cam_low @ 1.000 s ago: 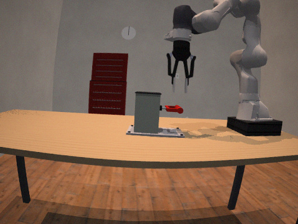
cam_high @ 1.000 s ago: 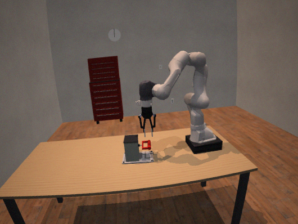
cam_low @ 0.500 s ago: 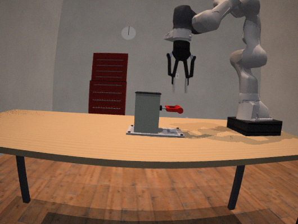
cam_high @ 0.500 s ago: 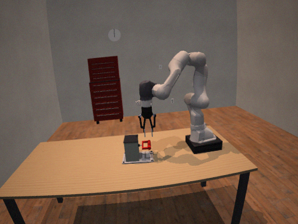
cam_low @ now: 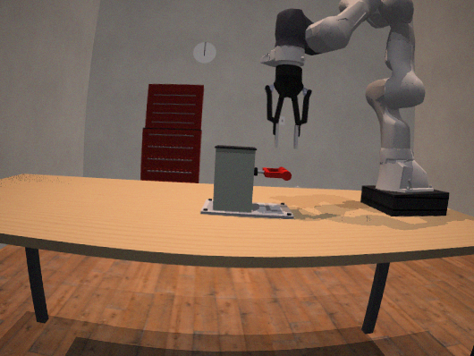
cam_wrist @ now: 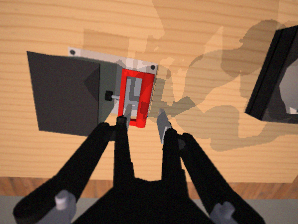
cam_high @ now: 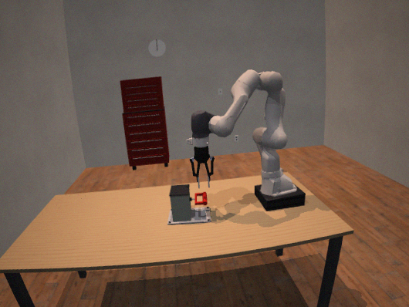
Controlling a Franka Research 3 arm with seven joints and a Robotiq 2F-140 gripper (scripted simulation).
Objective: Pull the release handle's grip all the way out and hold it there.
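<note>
The base plate lies 200 mm below my hand and 100 mm ahead of it.
</note>
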